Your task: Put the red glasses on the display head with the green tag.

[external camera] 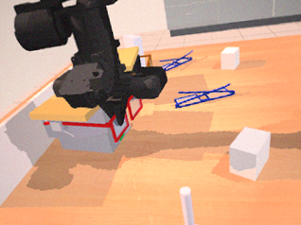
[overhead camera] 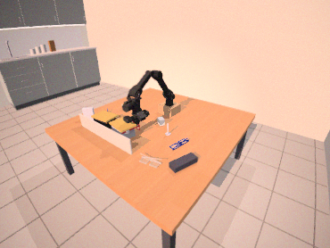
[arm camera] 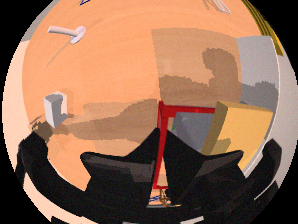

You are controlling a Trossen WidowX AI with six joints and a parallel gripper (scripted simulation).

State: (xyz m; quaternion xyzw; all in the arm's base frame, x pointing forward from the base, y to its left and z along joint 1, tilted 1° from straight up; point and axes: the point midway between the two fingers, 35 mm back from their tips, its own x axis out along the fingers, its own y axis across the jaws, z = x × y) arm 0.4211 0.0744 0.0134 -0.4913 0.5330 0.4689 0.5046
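The grey display head lies 60 mm ahead of my gripper tip, 40 mm to the right of it and 10 mm below it. From my gripper tip the other things lie so: long white panel (200 mm ahead, 140 mm to the right, 10 mm below); thin white post (160 mm to the left, 140 mm behind, 40 mm below); dark case (450 mm to the left, 40 mm below, 30 mm ahead).
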